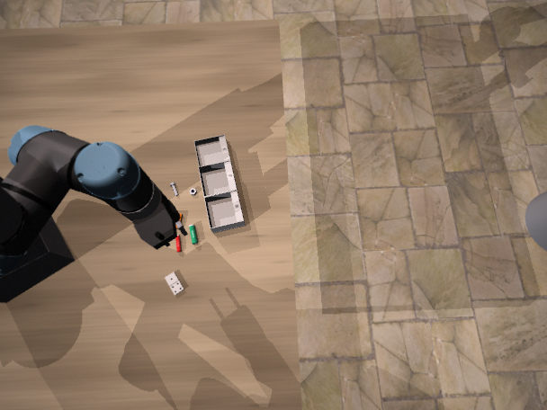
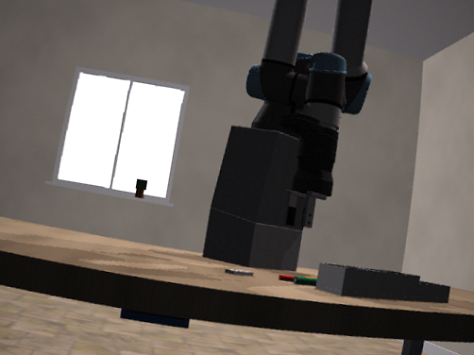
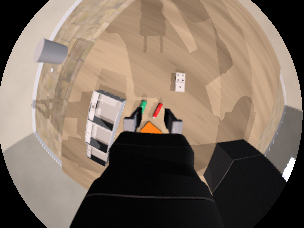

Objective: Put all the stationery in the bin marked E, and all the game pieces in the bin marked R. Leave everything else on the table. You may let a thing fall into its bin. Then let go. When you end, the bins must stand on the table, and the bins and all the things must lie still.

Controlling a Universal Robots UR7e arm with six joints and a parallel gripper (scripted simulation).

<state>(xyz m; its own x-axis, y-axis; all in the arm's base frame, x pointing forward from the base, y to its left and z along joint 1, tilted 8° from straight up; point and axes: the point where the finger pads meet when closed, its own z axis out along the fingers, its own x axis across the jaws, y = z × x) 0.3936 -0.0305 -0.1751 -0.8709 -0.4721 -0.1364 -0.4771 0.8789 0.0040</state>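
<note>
Right now the white domino is 120 mm below my hand, 90 mm to the right of it and 30 mm behind it. From my hand the other things lie so: green marker (120 mm below, 30 mm to the left, 20 mm ahead); then red marker (120 mm below, 20 mm behind, 10 mm to the left); then orange eraser (120 mm below, 70 mm to the left, 40 mm behind).
</note>
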